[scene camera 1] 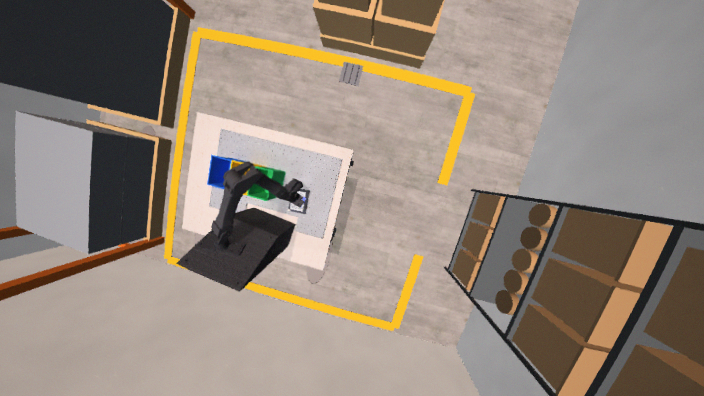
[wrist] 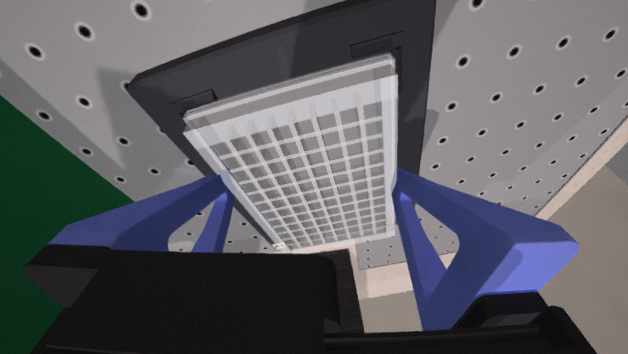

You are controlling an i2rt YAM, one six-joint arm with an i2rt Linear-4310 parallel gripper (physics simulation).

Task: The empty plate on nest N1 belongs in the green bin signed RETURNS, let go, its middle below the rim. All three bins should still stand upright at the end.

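Frame: origin at the arm's base, x left, y down, z back, level; centimetres.
Seen in the pictures: gripper, fingertip midpoint: [scene camera 1: 298, 199] [wrist: 313, 177]; arm's base at its link origin: [scene camera 1: 222, 245].
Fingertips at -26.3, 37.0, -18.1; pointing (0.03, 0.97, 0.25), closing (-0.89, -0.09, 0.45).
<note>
Offsets run from my fingertips to a thing's top centre, as dx, dy, dz. Level surfaces: height alone.
The clear, empty plate @(+0.1, -1.1, +0.9) [scene camera 1: 298, 205] [wrist: 320, 150], with a grid of square wells, sits in the dark nest @(+0.0, +0.4, +1.0) [wrist: 265, 67]. The nest's label cannot be read. My gripper [scene camera 1: 302, 199] [wrist: 313, 177] has its blue fingers on the plate's two long sides, against the edges, and is shut on it. The green bin @(+16.4, -16.1, -11.5) [scene camera 1: 261, 192] [wrist: 30, 200] stands beside the nest, partly hidden by the arm in the scene view. Its sign cannot be read. The bin appears upright.
A blue bin @(+41.5, -16.1, -18.2) [scene camera 1: 218, 172] and a yellow bin [scene camera 1: 240, 164] stand in a row with the green one; the arm covers much of the yellow bin. The grey perforated board @(dy +1.9) [scene camera 1: 315, 160] lies on the pale table @(dy +3.2) [scene camera 1: 200, 135]. The dark arm base stands at the table's edge.
</note>
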